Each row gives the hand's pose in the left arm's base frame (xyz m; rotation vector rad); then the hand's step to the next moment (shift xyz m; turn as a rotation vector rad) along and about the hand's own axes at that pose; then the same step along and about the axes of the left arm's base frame.
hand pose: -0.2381 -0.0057 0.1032 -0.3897 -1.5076 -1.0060
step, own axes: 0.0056 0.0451 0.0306 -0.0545 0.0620 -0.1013
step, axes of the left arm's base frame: 0.0127 0.0473 0.0245 0.1223 -0.0260 -0.0379
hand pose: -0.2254 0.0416 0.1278 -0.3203 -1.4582 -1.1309
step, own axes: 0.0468 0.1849 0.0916 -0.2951 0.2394 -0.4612
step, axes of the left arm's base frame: 0.0706 0.1423 0.1397 0.5370 -0.1204 -0.2329
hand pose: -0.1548 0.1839 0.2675 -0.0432 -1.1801 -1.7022
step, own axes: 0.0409 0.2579 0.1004 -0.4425 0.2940 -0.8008
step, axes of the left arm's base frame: 0.1232 0.0427 0.2475 0.8091 -0.2583 -0.4497
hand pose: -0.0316 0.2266 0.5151 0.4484 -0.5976 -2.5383
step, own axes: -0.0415 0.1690 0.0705 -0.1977 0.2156 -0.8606
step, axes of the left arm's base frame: 0.0701 -0.0875 0.1506 0.6015 -0.3457 -0.5873
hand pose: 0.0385 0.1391 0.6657 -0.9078 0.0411 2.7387
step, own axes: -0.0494 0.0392 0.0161 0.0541 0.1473 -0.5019
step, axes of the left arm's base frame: 0.0190 -0.0476 0.0401 0.2145 -0.1833 -0.4438
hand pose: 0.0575 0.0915 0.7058 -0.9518 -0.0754 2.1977
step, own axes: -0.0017 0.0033 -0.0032 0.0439 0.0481 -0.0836
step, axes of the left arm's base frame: 0.0009 -0.0042 -0.0023 0.0055 -0.0253 -0.1028
